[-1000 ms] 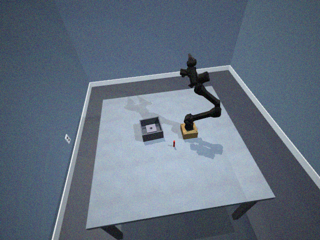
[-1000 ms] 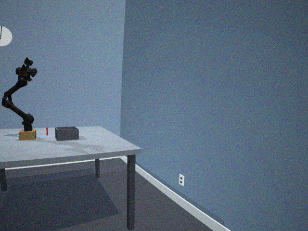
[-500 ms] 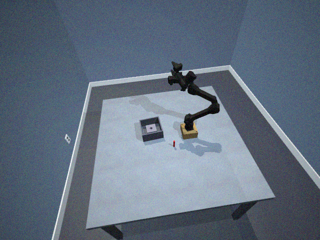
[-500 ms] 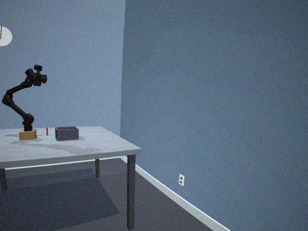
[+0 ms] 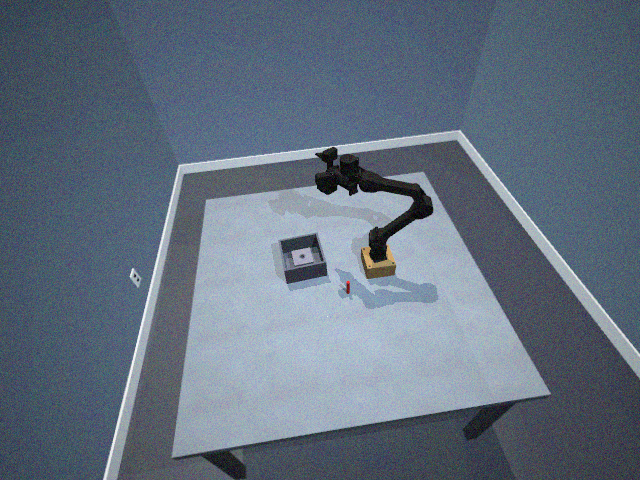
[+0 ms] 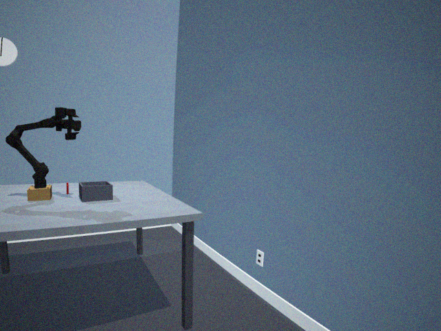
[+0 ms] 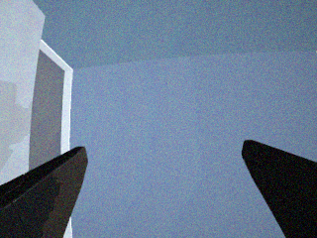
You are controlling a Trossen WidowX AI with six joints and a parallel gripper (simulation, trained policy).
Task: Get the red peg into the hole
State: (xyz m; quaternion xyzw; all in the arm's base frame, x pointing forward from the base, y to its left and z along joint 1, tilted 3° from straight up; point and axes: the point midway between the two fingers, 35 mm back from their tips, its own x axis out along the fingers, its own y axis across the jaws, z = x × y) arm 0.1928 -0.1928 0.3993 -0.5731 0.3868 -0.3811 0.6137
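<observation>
Now: gripper tip 430 mm above the red peg, 330 mm to the right of it and 20 mm past it. Round my gripper tip: pale square plate: 420 mm below, 130 mm ahead, 110 mm to the left; grey box: 440 mm below, 130 mm ahead, 110 mm to the left.
</observation>
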